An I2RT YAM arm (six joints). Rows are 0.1 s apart.
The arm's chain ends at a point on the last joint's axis. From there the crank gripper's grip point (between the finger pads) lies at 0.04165 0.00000 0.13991 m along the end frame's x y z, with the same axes.
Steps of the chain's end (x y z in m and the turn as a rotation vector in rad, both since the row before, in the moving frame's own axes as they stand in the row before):
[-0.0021 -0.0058 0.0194 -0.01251 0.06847 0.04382]
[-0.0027 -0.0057 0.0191 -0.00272 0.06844 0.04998]
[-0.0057 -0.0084 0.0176 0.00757 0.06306 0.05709]
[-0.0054 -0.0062 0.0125 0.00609 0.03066 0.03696]
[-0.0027 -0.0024 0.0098 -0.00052 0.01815 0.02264]
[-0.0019 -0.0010 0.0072 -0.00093 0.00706 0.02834]
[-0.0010 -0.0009 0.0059 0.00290 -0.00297 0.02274]
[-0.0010 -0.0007 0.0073 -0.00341 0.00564 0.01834]
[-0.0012 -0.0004 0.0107 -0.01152 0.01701 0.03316]
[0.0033 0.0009 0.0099 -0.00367 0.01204 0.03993]
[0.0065 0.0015 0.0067 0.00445 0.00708 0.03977]
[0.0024 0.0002 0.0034 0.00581 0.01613 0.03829]
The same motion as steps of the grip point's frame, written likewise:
[0.0073 -0.0020 0.0162 -0.01251 0.06847 0.04382]
[0.0067 -0.0030 0.0159 -0.00272 0.06844 0.04998]
[0.0030 -0.0068 0.0147 0.00757 0.06306 0.05709]
[-0.0011 -0.0054 0.0112 0.00609 0.03066 0.03696]
[-0.0002 -0.0014 0.0090 -0.00052 0.01815 0.02264]
[-0.0009 0.0003 0.0069 -0.00093 0.00706 0.02834]
[-0.0014 -0.0004 0.0060 0.00290 -0.00297 0.02274]
[-0.0002 0.0005 0.0071 -0.00341 0.00564 0.01834]
[0.0011 0.0026 0.0100 -0.01152 0.01701 0.03316]
[0.0049 0.0031 0.0094 -0.00367 0.01204 0.03993]
[0.0075 0.0026 0.0064 0.00445 0.00708 0.03977]
[0.0046 0.0010 0.0027 0.00581 0.01613 0.03829]

